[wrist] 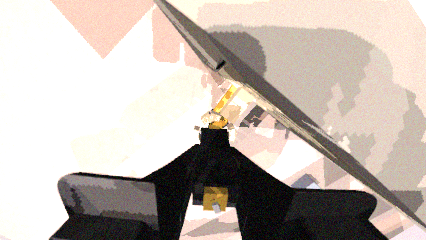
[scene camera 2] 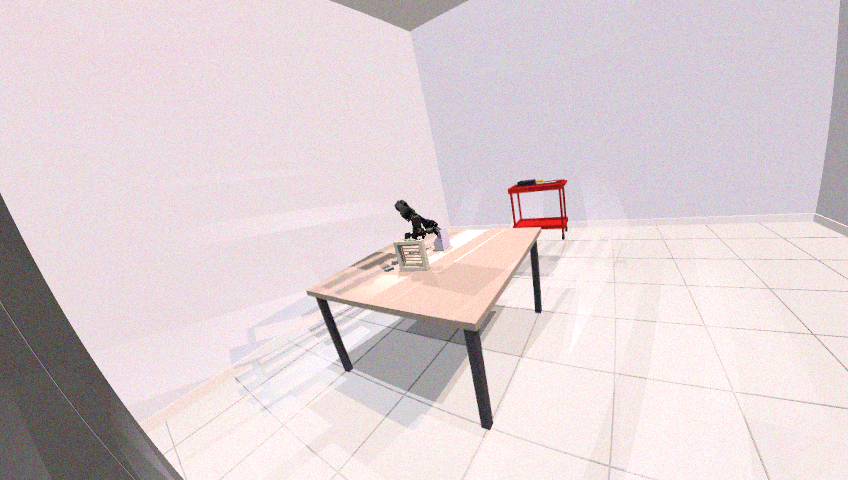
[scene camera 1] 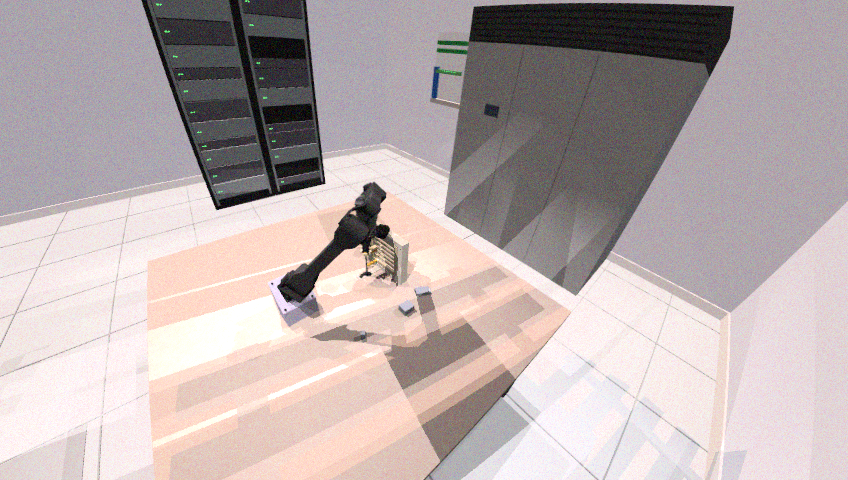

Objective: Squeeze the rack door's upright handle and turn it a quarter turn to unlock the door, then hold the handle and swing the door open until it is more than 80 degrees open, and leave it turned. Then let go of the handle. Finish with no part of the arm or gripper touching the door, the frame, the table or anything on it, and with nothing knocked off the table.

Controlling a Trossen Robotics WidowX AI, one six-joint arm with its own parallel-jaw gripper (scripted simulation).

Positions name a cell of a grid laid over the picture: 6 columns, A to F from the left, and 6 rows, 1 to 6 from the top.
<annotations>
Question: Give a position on a rack door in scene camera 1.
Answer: At C4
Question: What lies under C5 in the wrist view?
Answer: My gripper.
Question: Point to a rack door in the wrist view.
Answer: At D3
</annotations>
